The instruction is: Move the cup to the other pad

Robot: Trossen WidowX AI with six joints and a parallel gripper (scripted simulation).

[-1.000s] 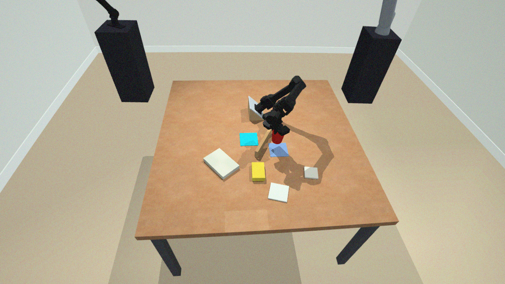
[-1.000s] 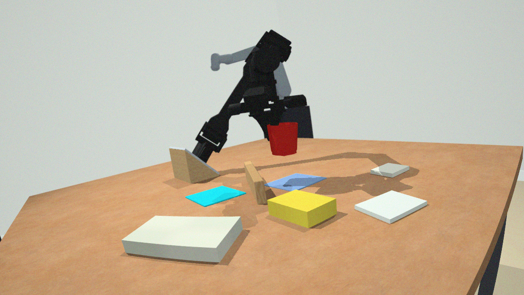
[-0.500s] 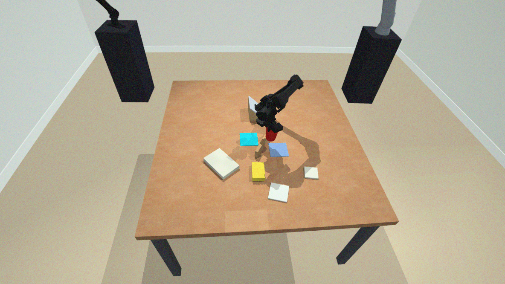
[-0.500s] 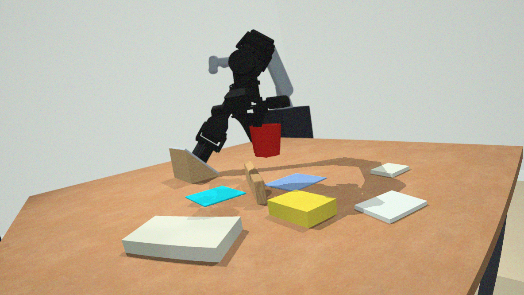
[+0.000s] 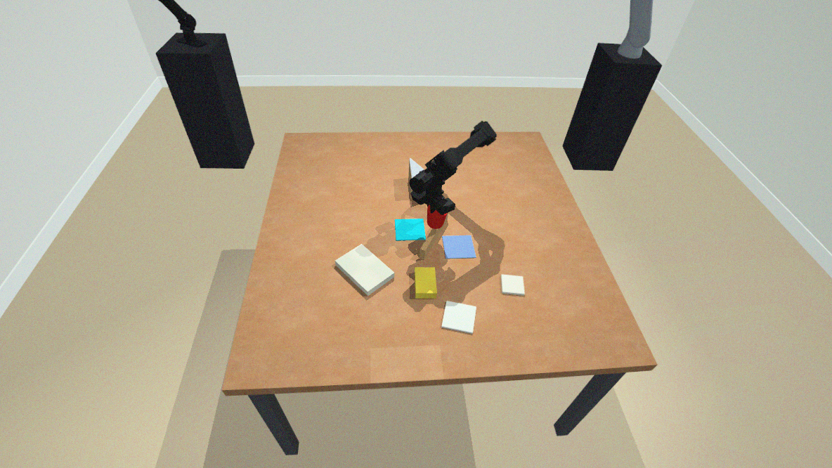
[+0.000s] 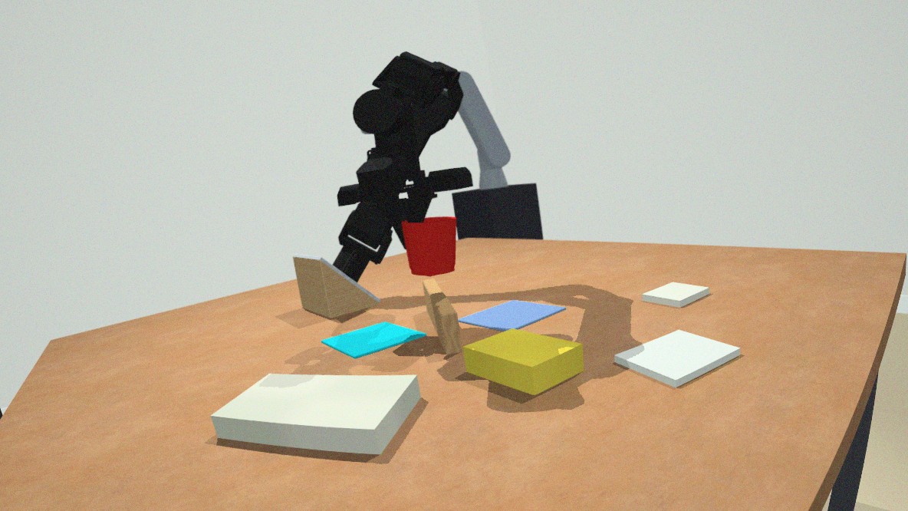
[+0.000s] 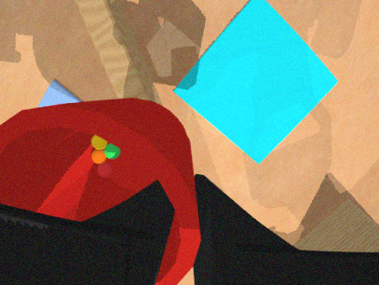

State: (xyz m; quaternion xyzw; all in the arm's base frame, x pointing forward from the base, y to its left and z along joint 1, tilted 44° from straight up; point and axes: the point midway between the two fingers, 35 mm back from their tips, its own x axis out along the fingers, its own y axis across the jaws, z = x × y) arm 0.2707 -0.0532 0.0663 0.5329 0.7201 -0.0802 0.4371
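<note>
My gripper tip is 12 cm above the cyan pad, 7 cm to the left of it and 2 cm past it. Round my gripper tip: red cup (3 cm ahead, 2 cm to the left); then blue pad (12 cm below, 11 cm to the left, 6 cm ahead); then wooden plank (10 cm below, 2 cm to the left, 2 cm ahead).
</note>
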